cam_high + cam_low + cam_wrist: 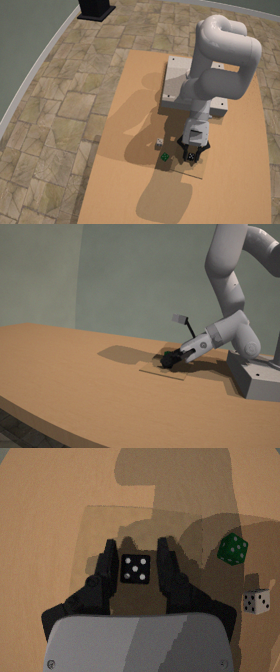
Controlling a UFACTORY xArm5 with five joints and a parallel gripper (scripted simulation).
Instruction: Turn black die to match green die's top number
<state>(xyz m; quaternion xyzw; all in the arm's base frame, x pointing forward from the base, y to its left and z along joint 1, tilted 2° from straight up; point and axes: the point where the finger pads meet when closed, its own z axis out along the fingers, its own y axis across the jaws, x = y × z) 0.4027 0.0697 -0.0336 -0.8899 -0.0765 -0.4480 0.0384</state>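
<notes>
My hand is 10 mm above the black die. Also, from my hand: tan mat (30 mm below); green die (30 mm ahead, 100 mm to the right, 20 mm below); white die (20 mm behind, 140 mm to the right, 20 mm below).
</notes>
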